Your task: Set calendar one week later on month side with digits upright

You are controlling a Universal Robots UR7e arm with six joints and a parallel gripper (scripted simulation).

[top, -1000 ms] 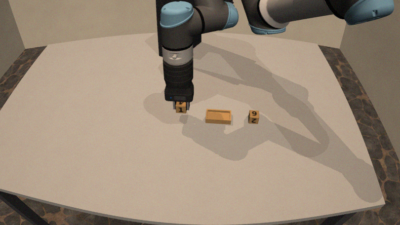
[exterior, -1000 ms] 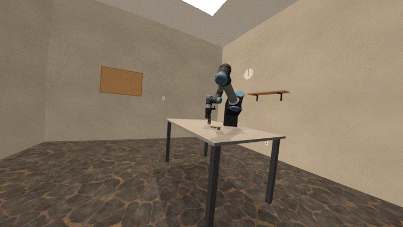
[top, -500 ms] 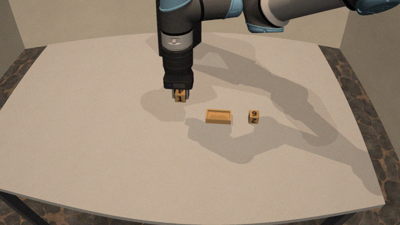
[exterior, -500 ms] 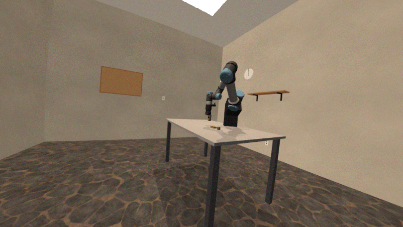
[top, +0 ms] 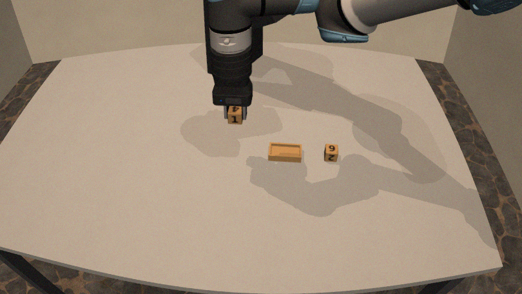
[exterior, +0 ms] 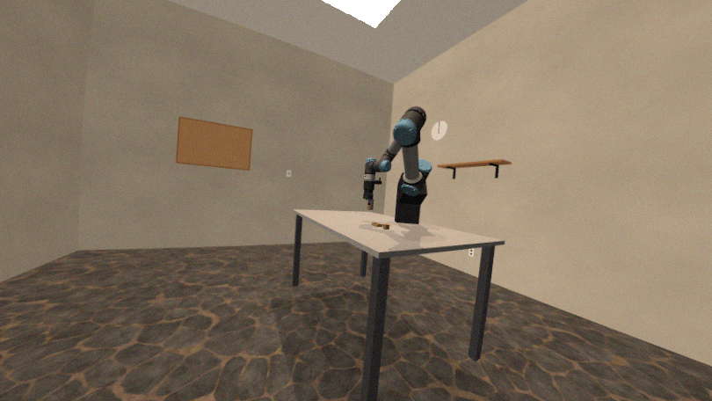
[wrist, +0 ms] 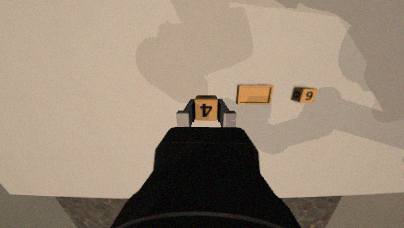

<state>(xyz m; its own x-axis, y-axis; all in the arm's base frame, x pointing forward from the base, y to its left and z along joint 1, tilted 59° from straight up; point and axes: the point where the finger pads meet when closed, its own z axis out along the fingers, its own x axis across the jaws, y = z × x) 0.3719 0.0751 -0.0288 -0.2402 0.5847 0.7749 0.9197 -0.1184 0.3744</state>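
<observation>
My gripper is now 3 cm past the orange tray, 10 cm to the right of it and 12 cm above it. The rest, counted from my hand: cube (6 cm behind, 21 cm to the left, 11 cm below).
</observation>
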